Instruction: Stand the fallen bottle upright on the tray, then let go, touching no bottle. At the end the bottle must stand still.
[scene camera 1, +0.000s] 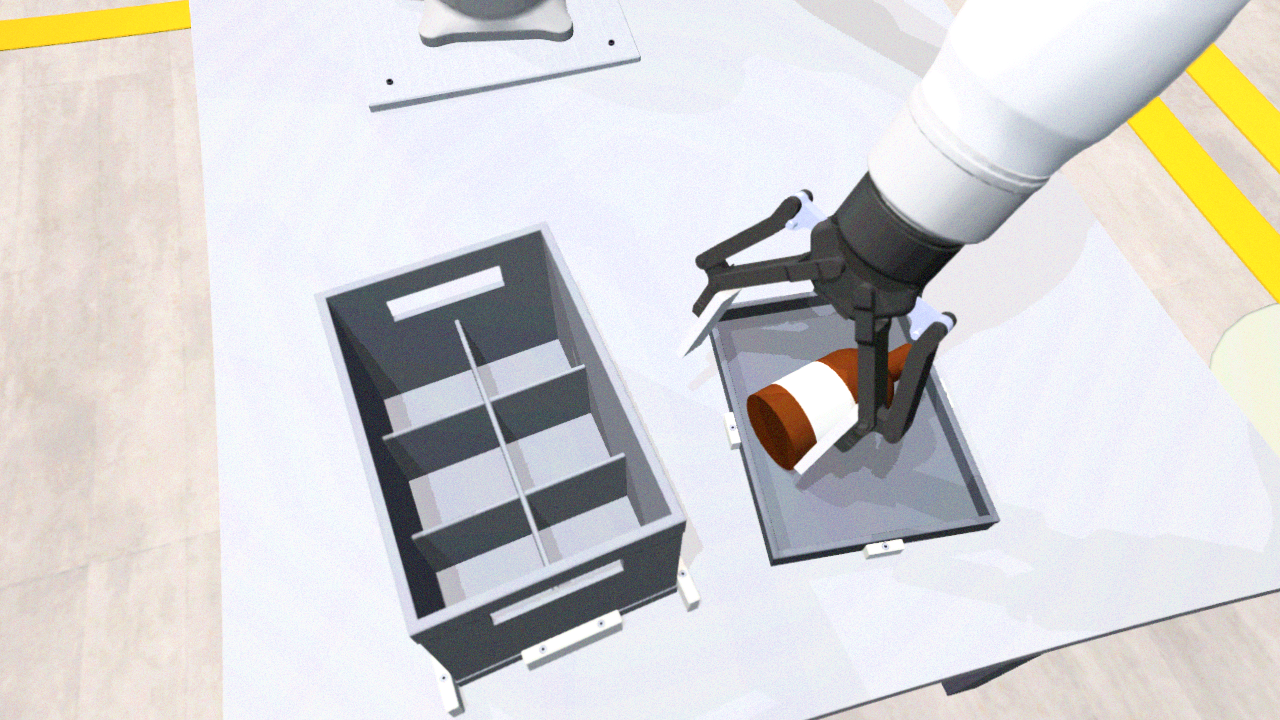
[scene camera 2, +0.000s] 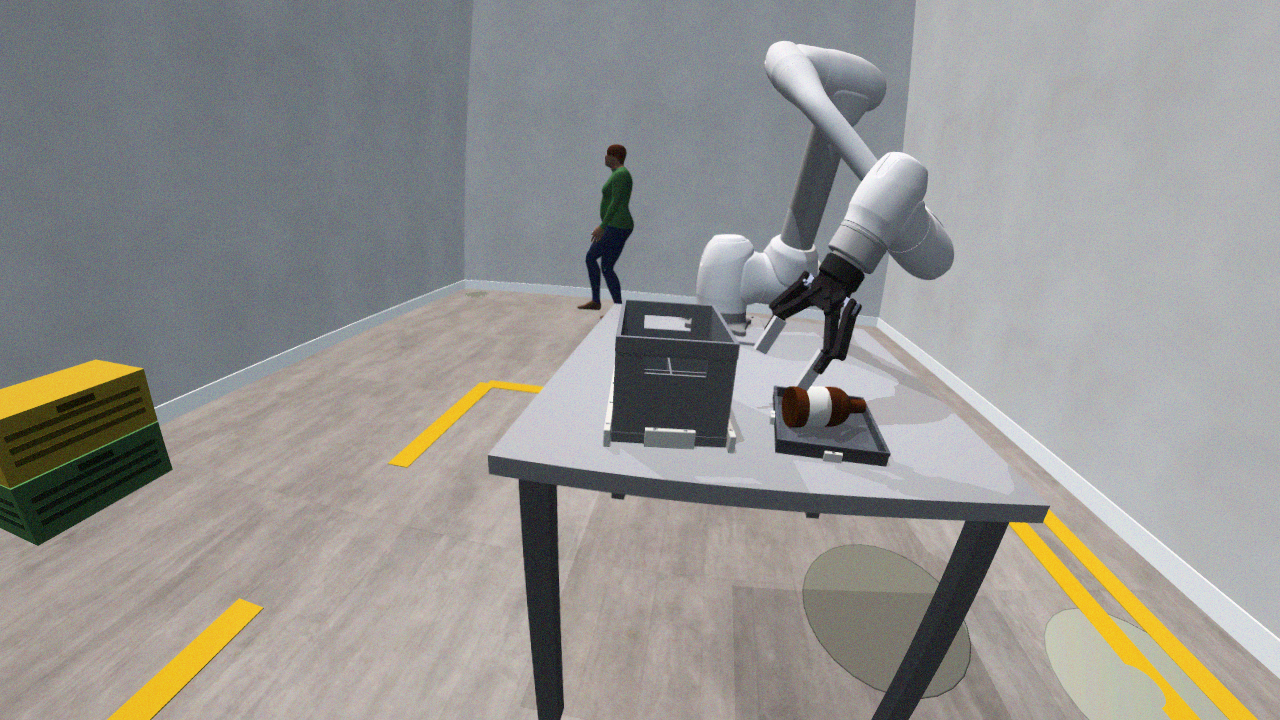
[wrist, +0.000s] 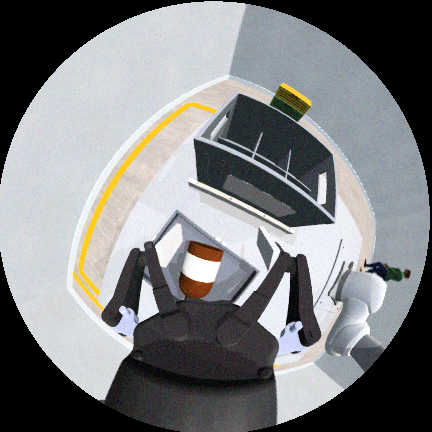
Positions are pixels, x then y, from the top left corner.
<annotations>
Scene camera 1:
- my gripper: 745, 403
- brown bottle: 790, 416
</annotations>
